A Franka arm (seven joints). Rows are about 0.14 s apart.
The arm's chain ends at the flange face. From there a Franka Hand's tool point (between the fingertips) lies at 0.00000 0.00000 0.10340 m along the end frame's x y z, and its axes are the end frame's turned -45 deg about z.
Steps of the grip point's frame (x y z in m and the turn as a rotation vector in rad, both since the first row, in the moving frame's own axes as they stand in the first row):
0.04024 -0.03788 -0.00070 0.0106 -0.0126 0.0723
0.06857 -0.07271 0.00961 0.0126 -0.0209 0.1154
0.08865 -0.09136 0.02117 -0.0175 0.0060 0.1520
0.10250 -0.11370 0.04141 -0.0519 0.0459 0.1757
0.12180 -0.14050 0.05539 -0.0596 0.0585 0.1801
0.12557 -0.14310 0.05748 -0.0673 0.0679 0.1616
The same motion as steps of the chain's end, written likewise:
0.00337 -0.05532 -0.00069 -0.0014 -0.0164 0.0723
-0.00045 -0.10036 0.00964 -0.0059 -0.0237 0.1154
-0.00356 -0.12825 0.02119 -0.0081 0.0166 0.1520
-0.01499 -0.15394 0.04166 -0.0042 0.0692 0.1757
-0.02179 -0.18633 0.05575 -0.0008 0.0835 0.1801
-0.02223 -0.19073 0.05795 0.0004 0.0956 0.1616

